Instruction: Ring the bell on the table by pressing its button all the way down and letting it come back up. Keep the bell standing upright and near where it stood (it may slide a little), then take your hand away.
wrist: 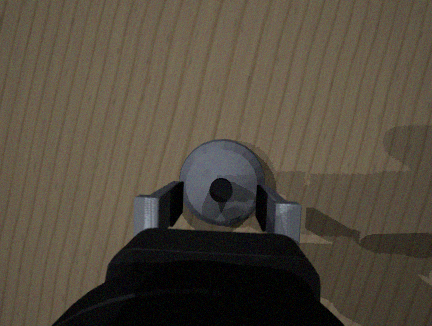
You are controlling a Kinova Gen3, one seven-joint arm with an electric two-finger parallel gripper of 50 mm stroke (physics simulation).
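Places are measured from the arm's base along level axes (x left, y back, z up), in metres.
Where they show: gripper, fingertip midpoint: (219, 198).
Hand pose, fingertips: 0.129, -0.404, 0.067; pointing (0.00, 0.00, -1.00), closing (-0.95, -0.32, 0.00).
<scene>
After its pixels a point has its place, as x, y, z.
The bell, a round grey dome (215, 162) {0.141, -0.424, 0.020}, stands upright on the table in the middle of the wrist view. Its black round button (220, 190) {0.130, -0.407, 0.045} sits at the dome's centre and shows between the two fingertips. My gripper (219, 198) {0.129, -0.404, 0.066} is open, with nothing between its fingers. The fingers are over the near part of the bell, one to each side of the button. The height of the fingertips above the dome cannot be told from this view. The bell's lower edge lies close to the dark gripper body in the view.
The table (100, 90) {0.280, -0.449, -0.021} has a brown wood grain. Dark shadows of the arm and gripper fall on it to the right of the bell and at the lower right. A shadow also lies across the dome's near right part.
</scene>
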